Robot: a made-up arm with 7 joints.
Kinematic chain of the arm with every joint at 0, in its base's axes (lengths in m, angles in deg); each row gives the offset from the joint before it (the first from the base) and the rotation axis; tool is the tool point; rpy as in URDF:
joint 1: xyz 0 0 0.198 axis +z
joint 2: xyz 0 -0.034 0.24 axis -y
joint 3: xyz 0 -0.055 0.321 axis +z
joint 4: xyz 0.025 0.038 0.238 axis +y
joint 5: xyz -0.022 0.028 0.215 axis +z
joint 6: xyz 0 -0.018 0.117 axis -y
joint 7: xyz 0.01 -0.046 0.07 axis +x
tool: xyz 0 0 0 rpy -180 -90 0
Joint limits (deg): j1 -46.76..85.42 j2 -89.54..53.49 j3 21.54..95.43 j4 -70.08..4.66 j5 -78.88..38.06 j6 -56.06..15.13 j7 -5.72..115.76
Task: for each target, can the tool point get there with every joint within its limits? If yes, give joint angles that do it. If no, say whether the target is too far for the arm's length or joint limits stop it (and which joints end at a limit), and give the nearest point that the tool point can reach.
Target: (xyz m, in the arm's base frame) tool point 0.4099 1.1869 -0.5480
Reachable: no: too far | nearest point 0.3019 0.8741 0.3519 | short by 0.959 m
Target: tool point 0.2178 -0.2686 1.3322
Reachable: yes | joints -16.88 -20.89 65.52 -15.59 -11.11 8.36 66.12
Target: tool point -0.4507 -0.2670 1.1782
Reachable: yes | joints -1.23 18.92 46.58 -40.84 -7.16 7.61 87.96
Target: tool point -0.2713 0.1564 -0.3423
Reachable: no: joint limits stop it (at a limit: joint 2, joint 3, joint 4, joint 5, joint 6) | nearest point -0.6407 0.3694 0.4994 | short by 0.944 m
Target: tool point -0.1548 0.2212 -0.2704
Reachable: no: joint limits stop it (at a limit: joint 1, joint 2, joint 3, joint 4, joint 5, joint 6) | nearest point -0.6179 0.4065 0.4994 | short by 0.917 m
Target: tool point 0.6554 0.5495 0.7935
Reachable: yes | joints 54.36 -67.89 79.01 -27.42 -9.09 -46.71 81.95
